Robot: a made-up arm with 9 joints. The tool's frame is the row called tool. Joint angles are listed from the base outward.
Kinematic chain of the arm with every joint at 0, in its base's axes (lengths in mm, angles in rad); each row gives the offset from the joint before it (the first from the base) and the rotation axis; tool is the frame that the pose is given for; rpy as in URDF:
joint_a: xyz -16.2 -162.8 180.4 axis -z
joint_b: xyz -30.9 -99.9 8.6 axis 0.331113 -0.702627 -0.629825
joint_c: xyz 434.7 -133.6 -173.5 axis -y
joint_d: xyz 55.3 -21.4 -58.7 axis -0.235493 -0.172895 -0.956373
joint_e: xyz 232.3 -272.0 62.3 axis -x
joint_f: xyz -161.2 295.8 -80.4 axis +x
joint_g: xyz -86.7 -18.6 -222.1 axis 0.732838 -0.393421 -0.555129
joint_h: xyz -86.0 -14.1 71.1 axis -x
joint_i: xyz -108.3 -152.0 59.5 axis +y
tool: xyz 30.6 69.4 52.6 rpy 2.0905 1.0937 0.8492
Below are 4 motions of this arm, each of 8 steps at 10 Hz.
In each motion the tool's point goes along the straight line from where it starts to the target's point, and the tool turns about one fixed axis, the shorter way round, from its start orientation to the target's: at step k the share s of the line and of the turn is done. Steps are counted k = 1, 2, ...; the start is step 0. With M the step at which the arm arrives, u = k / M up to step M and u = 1 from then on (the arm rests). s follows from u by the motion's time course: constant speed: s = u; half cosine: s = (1 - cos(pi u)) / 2; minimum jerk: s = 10 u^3 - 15 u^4 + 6 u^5.
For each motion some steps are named. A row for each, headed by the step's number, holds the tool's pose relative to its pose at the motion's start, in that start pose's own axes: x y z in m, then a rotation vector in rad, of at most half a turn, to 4 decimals.
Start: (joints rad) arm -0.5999 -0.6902 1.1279 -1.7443 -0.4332 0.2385 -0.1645 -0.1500 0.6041
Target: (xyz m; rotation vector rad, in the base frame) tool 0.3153 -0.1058 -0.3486 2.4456 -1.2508 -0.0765
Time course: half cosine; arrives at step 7
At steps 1, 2, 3, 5, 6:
1: 0.0061 0.0103 0.0055 -0.0296 0.0374 -0.0209
2: 0.0232 0.0390 0.0209 -0.1125 0.1423 -0.0796
3: 0.0479 0.0806 0.0432 -0.2324 0.2938 -0.1643
5: 0.1000 0.1683 0.0902 -0.4852 0.6135 -0.3430
6: 0.1171 0.1971 0.1056 -0.5682 0.7184 -0.4017

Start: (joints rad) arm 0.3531 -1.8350 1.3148 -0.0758 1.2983 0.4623 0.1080 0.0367 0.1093
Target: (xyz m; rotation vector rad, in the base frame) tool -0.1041 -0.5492 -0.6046 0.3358 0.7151 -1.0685
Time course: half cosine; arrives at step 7
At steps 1, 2, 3, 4, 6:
1: -0.0042 0.0008 -0.0087 0.0272 -0.0284 -0.0317
2: -0.0159 0.0029 -0.0332 0.1033 -0.1079 -0.1204
3: -0.0329 0.0060 -0.0686 0.2132 -0.2229 -0.2486
4: -0.0517 0.0094 -0.1078 0.3353 -0.3504 -0.3910
6: -0.0804 0.0146 -0.1676 0.5214 -0.5449 -0.6079

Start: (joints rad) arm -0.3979 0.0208 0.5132 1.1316 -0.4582 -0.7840 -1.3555 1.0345 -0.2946
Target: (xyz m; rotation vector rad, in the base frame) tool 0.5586 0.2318 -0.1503 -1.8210 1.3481 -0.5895
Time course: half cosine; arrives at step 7
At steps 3, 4, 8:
3: -0.0839 0.0770 -0.0288 -0.5510 -0.1108 -0.0049
4: -0.1320 0.1210 -0.0453 -0.8664 -0.1742 -0.0077
8: -0.2159 0.1980 -0.0742 -1.4174 -0.2850 -0.0126

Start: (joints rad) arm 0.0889 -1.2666 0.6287 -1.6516 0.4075 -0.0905 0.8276 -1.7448 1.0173
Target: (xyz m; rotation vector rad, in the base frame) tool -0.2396 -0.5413 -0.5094 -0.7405 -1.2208 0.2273
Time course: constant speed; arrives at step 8
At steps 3, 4, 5, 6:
3: 0.0698 0.0619 0.1373 -0.2567 0.0658 0.4934
4: 0.0931 0.0825 0.1831 -0.3423 0.0877 0.6579
5: 0.1164 0.1031 0.2288 -0.4279 0.1096 0.8224
6: 0.1396 0.1237 0.2746 -0.5134 0.1316 0.9869

